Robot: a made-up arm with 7 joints. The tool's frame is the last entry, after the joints.
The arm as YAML. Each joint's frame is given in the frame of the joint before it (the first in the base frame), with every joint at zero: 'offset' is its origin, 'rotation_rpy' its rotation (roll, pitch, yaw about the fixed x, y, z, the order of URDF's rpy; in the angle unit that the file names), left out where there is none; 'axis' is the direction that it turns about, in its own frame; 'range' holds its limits. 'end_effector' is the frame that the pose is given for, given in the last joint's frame.
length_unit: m
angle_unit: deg
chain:
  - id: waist
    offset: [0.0, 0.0, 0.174]
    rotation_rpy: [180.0, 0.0, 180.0]
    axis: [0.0, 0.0, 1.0]
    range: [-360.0, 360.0]
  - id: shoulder
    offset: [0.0, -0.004, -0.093]
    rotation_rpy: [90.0, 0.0, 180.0]
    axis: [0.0, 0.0, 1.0]
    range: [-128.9, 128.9]
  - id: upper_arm
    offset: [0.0, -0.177, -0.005]
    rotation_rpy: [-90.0, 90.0, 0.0]
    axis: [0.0, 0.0, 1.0]
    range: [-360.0, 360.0]
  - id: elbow
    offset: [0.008, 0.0, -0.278]
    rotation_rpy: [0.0, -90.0, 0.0]
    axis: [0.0, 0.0, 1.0]
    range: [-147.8, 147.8]
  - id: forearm
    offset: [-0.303, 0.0, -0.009]
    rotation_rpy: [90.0, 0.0, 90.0]
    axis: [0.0, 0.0, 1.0]
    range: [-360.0, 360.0]
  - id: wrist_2
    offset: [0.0, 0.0, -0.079]
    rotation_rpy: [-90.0, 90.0, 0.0]
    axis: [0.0, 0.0, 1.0]
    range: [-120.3, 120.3]
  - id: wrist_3
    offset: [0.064, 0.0, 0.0]
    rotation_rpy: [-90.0, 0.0, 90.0]
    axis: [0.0, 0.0, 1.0]
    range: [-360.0, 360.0]
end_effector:
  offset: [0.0, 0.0, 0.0]
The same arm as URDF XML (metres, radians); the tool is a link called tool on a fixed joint. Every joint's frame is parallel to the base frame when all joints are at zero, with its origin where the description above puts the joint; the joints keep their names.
<robot name="arm">
<joint name="waist" type="revolute"><parent link="base_link"/><child link="link1"/><origin xyz="0.0000 0.0000 0.1740"/><axis xyz="0 0 -1"/><limit lower="-6.2832" upper="6.2832"/></joint>
<joint name="shoulder" type="revolute"><parent link="link1"/><child link="link2"/><origin xyz="0.0000 -0.0040 0.0930"/><axis xyz="0 1 0"/><limit lower="-2.2497" upper="2.2497"/></joint>
<joint name="upper_arm" type="revolute"><parent link="link2"/><child link="link3"/><origin xyz="0.0000 -0.0050 0.1770"/><axis xyz="0 0 -1"/><limit lower="-6.2832" upper="6.2832"/></joint>
<joint name="elbow" type="revolute"><parent link="link3"/><child link="link4"/><origin xyz="0.0000 -0.0080 0.2780"/><axis xyz="0 1 0"/><limit lower="-2.5796" upper="2.5796"/></joint>
<joint name="forearm" type="revolute"><parent link="link4"/><child link="link5"/><origin xyz="0.0000 -0.0090 0.3030"/><axis xyz="0 0 -1"/><limit lower="-6.2832" upper="6.2832"/></joint>
<joint name="wrist_2" type="revolute"><parent link="link5"/><child link="link6"/><origin xyz="0.0000 0.0000 0.0790"/><axis xyz="0 1 0"/><limit lower="-2.0996" upper="2.0996"/></joint>
<joint name="wrist_3" type="revolute"><parent link="link6"/><child link="link7"/><origin xyz="0.0000 0.0000 0.0640"/><axis xyz="0 0 -1"/><limit lower="-6.2832" upper="6.2832"/></joint>
<joint name="tool_joint" type="fixed"><parent link="link7"/><child link="tool"/><origin xyz="0.0000 0.0000 0.0000" rpy="3.1416 0.0000 0.0000"/></joint>
<link name="base_link"/>
<link name="link1"/>
<link name="link2"/>
<link name="link3"/>
<link name="link4"/>
<link name="link5"/>
<link name="link6"/>
<link name="link7"/>
<link name="tool"/>
</robot>

